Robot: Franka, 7 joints.
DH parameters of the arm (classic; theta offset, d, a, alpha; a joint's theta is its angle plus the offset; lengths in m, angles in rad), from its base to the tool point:
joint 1: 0 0.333 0 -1.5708
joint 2: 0 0 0 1.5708
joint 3: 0 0.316 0.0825 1.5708
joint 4: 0 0 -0.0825 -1.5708
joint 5: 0 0.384 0 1.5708
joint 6: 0 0 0.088 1.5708
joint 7: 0 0.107 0 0
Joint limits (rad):
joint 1: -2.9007..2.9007
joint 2: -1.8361..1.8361
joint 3: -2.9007..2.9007
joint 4: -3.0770..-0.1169
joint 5: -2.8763..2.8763
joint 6: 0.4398..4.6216
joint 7: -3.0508..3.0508
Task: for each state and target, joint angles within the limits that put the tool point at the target. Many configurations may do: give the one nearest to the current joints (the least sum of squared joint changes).
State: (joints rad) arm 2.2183 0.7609 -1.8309 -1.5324 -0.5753 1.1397 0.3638
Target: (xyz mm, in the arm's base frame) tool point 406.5 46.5 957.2
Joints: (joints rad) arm 1.9467 0.3306 -2.0861 -1.0515 -0.7234 1.6048 0.3638
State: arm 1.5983 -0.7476 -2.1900 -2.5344 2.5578 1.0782 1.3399
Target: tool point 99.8 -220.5 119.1
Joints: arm 1.1907 -0.6712 -2.7831 -3.0770 2.6055 0.9475 1.3399
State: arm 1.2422 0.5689 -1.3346 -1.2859 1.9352 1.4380 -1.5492
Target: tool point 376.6 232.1 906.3
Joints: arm 1.3847 0.1011 -1.2723 -1.1180 1.8787 0.9582 -1.5492
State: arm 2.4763 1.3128 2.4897 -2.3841 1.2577 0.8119 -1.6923
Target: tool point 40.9 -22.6 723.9
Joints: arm 2.5139 1.2852 2.8080 -2.4106 1.2815 0.8169 -1.6923
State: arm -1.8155 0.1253 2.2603 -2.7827 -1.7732 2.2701 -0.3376
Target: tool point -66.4 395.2 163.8
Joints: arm -1.1559 -0.2070 2.9007 -2.5889 -1.7699 2.4776 -0.3376
